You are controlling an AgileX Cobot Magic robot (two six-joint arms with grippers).
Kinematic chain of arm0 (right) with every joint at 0, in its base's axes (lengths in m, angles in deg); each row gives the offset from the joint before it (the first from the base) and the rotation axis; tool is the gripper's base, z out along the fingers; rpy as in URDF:
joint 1: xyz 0 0 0.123 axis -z
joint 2: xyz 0 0 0 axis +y
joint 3: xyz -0.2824 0 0.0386 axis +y
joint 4: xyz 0.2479 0 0.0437 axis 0.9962 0 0.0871
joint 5: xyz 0 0 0 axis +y
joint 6: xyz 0.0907 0 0.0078 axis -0.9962 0 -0.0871
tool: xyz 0 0 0 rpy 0 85 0
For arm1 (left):
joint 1: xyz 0 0 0.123 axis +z
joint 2: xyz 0 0 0 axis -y
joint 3: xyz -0.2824 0 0.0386 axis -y
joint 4: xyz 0.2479 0 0.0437 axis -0.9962 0 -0.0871
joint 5: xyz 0 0 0 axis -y
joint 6: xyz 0.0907 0 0.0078 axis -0.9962 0 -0.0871
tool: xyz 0 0 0 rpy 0 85 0
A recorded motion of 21 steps. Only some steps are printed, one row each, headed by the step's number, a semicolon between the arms.
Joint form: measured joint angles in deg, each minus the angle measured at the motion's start. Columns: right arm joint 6, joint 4, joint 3, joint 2, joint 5, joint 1; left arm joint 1, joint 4, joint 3, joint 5, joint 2, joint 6.
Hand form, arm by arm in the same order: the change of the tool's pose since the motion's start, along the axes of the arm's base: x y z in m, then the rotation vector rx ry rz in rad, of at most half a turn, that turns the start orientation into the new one. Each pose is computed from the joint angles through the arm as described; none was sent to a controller.
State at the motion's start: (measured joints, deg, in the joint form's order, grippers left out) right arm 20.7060 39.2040 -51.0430 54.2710 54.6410 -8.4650; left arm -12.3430 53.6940 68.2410 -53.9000 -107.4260 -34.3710
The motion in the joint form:
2: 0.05 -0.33 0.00 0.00 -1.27 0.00; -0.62 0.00 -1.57 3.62 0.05 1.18
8: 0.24 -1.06 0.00 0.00 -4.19 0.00; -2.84 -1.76 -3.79 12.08 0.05 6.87
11: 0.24 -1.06 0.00 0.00 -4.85 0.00; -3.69 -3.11 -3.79 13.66 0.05 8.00
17: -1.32 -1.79 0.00 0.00 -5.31 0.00; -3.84 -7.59 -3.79 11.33 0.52 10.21
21: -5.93 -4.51 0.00 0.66 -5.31 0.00; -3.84 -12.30 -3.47 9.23 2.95 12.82
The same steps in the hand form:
2: 0.0018 -0.0008 0.0007 -0.0032 -0.0183 -0.0136; -0.0012 -0.0008 -0.0071 0.0242 -0.0032 0.0460
8: 0.0057 -0.0028 0.0025 -0.0108 -0.0614 -0.0437; -0.0023 -0.0061 -0.0190 0.0894 -0.0130 0.1590
11: 0.0065 -0.0031 0.0030 -0.0092 -0.0703 -0.0509; -0.0024 -0.0092 -0.0200 0.1105 -0.0282 0.1627
17: 0.0072 -0.0040 0.0029 -0.0056 -0.0630 -0.0722; -0.0079 -0.0075 -0.0198 0.1520 -0.0060 0.1173
21: 0.0102 -0.0062 -0.0011 -0.0097 -0.0150 -0.1212; -0.0133 -0.0038 -0.0063 0.1879 -0.0210 0.0869

